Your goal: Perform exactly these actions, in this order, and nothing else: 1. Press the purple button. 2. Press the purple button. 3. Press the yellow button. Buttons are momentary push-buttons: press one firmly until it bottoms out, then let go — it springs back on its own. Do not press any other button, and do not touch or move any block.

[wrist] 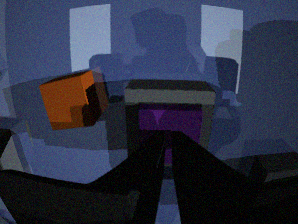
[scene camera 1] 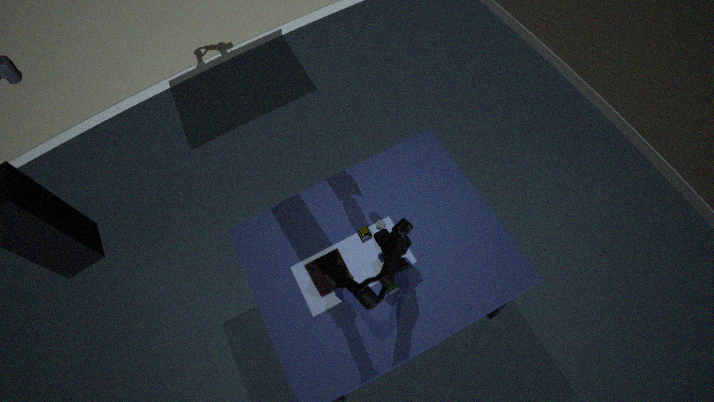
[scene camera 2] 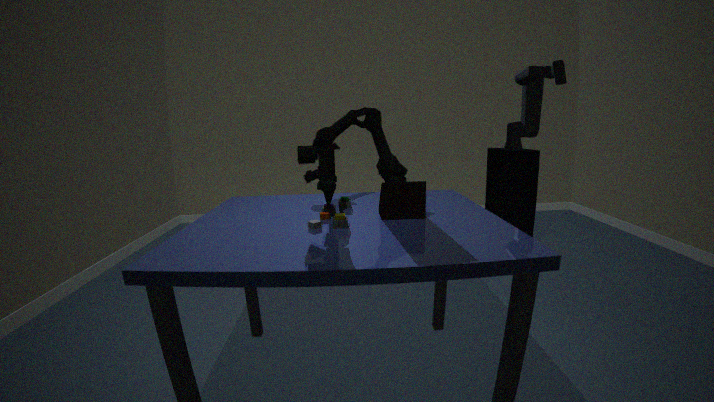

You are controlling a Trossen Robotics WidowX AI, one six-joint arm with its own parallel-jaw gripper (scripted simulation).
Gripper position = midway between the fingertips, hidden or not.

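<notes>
There's an orange block [wrist: 71, 101] here, and a purple button [wrist: 167, 118] too. As for my gripper [scene camera 2: 328, 204], you'd also find it in the wrist view, with the gripper [wrist: 168, 139] showing there as well.
</notes>
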